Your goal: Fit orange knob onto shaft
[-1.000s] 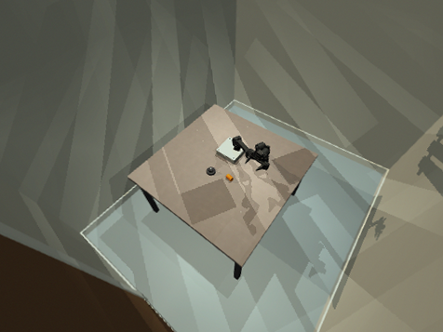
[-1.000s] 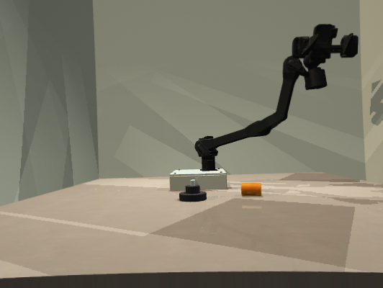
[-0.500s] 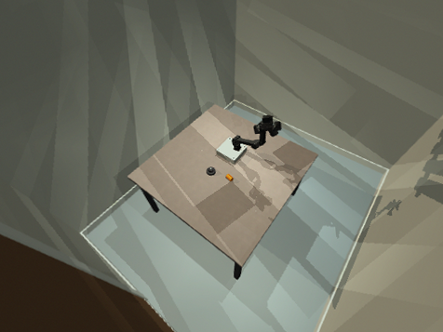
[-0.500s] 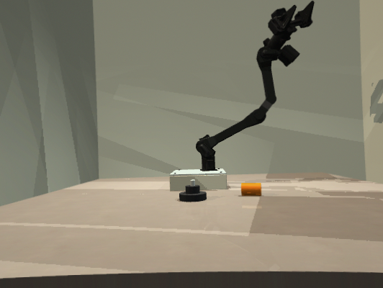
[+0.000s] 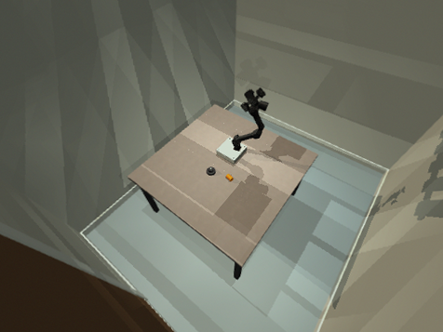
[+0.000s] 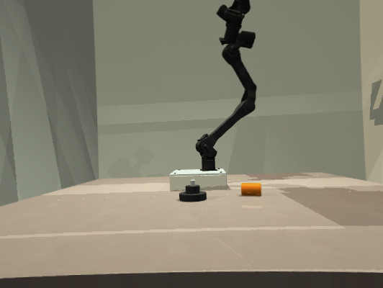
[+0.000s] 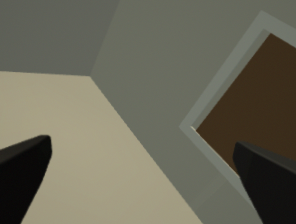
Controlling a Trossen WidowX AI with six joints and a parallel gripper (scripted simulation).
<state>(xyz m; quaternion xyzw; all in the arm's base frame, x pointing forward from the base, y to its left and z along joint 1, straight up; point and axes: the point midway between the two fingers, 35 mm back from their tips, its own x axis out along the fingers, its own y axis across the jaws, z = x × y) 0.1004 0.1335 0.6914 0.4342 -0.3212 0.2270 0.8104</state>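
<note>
My gripper tip is 76 cm above the orange knob, 19 cm short of it and 8 cm to the left of it. Also, from my gripper tip: round pedestal (75 cm below, 26 cm to the right, 20 cm ahead).
</note>
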